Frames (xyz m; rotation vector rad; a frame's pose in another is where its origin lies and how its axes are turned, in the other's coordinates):
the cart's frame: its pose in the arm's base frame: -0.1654 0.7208 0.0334 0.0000 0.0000 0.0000
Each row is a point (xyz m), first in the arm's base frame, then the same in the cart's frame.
Working: the arm's base frame: its pose in the cart's frame: 0.1654 -0.7208 -0.0334 0.0000 0.0000 0.0000

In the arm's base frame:
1: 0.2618 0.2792 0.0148
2: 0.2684 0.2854 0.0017
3: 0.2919 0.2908 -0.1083
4: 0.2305 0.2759 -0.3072
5: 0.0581 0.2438 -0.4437
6: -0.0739 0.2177 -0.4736
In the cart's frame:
1: 0.4272 -0.4416 -0.0186
2: 0.4338 -0.4354 -0.0317
3: 0.4573 -0.4300 -0.1417
4: 0.3959 -0.4449 -0.3406
5: 0.2235 -0.4770 -0.4771
6: 0.0915 -0.5031 -0.5070

